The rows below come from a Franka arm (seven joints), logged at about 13 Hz.
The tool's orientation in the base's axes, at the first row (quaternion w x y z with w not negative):
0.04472, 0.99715, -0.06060, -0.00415
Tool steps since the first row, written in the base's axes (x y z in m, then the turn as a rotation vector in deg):
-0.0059, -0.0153, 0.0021, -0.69, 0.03, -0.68
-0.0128, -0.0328, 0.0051, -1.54, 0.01, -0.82
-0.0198, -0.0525, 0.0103, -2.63, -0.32, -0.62
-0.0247, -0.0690, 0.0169, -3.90, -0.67, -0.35
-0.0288, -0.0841, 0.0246, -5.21, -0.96, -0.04
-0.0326, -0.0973, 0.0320, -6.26, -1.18, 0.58
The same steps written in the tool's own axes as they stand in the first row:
-0.0040, 0.0160, -0.0007, -0.69, -0.01, 0.68
-0.0087, 0.0344, -0.0020, -1.53, 0.10, 0.84
-0.0133, 0.0552, -0.0053, -2.57, 0.58, 0.68
-0.0162, 0.0727, -0.0104, -3.79, 1.10, 0.46
-0.0185, 0.0888, -0.0166, -5.06, 1.57, 0.20
-0.0207, 0.1030, -0.0228, -6.07, 1.97, -0.39

